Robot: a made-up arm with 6 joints.
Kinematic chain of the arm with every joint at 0, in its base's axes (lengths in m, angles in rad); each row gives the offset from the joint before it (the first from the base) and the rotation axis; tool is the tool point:
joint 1: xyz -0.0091 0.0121 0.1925 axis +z
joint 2: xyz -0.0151 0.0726 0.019 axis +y
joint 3: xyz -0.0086 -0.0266 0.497 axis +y
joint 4: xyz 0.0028 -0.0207 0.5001 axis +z
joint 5: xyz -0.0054 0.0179 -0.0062 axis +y
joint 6: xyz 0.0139 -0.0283 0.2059 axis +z
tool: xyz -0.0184 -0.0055 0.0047
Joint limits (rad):
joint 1: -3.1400..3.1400
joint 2: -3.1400..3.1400
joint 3: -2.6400..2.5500
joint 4: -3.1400..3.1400
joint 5: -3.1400..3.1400
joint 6: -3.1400..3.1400
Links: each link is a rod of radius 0.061 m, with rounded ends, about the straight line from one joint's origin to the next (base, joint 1, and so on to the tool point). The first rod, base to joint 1, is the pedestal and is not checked.
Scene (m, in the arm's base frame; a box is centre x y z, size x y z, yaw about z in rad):
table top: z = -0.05
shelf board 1: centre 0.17 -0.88 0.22 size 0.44 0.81 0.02 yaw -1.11
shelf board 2: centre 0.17 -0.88 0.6 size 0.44 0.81 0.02 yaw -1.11
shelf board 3: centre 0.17 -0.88 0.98 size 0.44 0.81 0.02 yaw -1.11
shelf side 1: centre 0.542 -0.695 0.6 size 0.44 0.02 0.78 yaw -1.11
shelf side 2: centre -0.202 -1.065 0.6 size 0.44 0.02 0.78 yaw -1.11
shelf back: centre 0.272 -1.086 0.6 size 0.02 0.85 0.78 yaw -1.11
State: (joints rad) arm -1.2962 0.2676 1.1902 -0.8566 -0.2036 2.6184
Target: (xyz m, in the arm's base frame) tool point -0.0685 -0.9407 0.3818
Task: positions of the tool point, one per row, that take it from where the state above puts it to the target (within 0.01 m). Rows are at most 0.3 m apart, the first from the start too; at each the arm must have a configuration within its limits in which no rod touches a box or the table.
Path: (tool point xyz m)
1: 0.0089 -0.7688 0.8315
2: -0.2051 -0.7120 0.8701
3: -0.3855 -0.5969 0.9071
4: -0.5167 -0.4383 0.9422
5: -0.5888 -0.2549 0.9752
6: -0.5475 -0.4603 0.7807
7: -0.4059 -0.6082 0.5772
8: -0.2092 -0.6573 0.3818
9: -0.1530 -0.8102 0.3929
10: -0.0685 -0.9407 0.3818

